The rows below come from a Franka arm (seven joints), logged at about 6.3 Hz.
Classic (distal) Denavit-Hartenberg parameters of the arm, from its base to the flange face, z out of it. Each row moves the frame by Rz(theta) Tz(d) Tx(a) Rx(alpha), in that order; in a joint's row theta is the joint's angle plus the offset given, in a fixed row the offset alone. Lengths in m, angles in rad.
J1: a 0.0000  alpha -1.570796  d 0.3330  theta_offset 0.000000
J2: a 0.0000  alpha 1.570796  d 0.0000  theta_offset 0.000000
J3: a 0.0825  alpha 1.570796  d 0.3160  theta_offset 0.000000
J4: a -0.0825  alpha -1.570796  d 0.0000  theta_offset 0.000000
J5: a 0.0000  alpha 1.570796  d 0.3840  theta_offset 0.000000
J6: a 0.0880  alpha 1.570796  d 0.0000  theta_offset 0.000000
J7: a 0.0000  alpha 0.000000  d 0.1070  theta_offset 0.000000
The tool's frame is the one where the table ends.
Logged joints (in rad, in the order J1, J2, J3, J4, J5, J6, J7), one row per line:
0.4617, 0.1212, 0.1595, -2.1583, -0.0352, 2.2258, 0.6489
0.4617, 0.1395, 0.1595, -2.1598, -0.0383, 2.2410, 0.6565
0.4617, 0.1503, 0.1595, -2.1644, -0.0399, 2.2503, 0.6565
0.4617, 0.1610, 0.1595, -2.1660, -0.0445, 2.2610, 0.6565
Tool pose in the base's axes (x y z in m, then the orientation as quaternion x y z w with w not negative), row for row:
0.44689, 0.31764, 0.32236, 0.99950, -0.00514, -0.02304, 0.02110
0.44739, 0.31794, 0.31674, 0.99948, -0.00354, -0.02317, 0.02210
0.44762, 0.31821, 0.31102, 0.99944, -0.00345, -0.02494, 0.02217
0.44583, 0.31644, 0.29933, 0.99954, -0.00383, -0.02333, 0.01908
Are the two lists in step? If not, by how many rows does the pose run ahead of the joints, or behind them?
The pose runs 2 rows ahead of the joints: the pose in row i belongs to the joints in row i + 2.
